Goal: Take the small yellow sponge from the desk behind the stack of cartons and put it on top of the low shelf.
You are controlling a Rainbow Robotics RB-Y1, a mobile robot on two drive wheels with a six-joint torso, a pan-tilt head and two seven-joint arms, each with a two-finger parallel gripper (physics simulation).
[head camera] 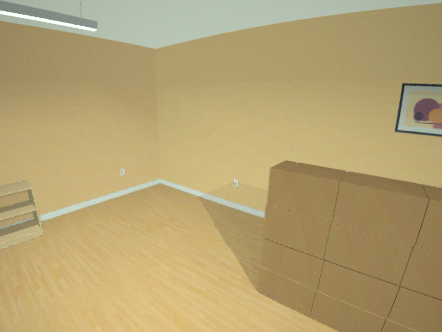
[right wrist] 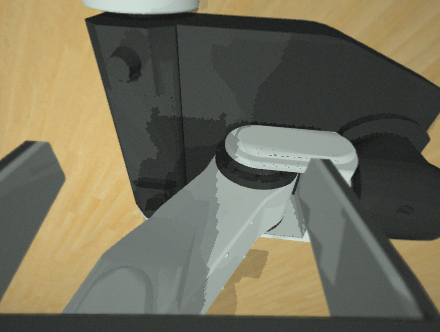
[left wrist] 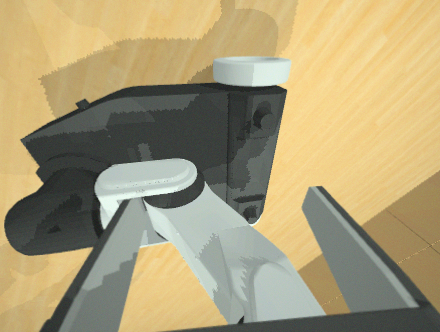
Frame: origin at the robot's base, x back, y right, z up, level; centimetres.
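Seen in the pictures: left gripper, between the fingertips: (left wrist: 224,203); right gripper, between the fingertips: (right wrist: 185,167).
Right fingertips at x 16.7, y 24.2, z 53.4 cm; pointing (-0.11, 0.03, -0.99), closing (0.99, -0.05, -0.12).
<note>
A point is followed by its place in that frame.
A stack of brown cartons (head camera: 340,240) {x -103.5, y 68.4, z 71.5 cm} (left wrist: 420,220) {x -111.9, y 56.1, z 15.5 cm} stands on the floor at the right of the head view; part of it also shows at the right edge of the left wrist view. A low, light wooden shelf (head camera: 17,187) {x -185.8, y -239.7, z 61.1 cm} with open compartments is cut off by the left edge of the head view. The yellow sponge and the desk do not show in any view. My left gripper (left wrist: 224,203) {x 16.2, y -24.5, z 53.6 cm} is open, with nothing between its fingers, above the floor beside my base. My right gripper (right wrist: 185,167) {x 16.7, y 24.2, z 53.4 cm} is open and empty on the other side of the base.
Wooden floor (head camera: 140,260) {x -163.5, y -86.8, z 0.0 cm} stretches between the shelf and the cartons. A shadow lies along the cartons' left side. The two walls meet at a corner behind. A framed picture (head camera: 425,110) {x -179.3, y 172.5, z 152.9 cm} hangs above the cartons. My dark base (left wrist: 170,120) {x 22.2, y -16.7, z 16.9 cm} (right wrist: 225,75) {x 15.9, y 15.2, z 16.9 cm} shows below both arms.
</note>
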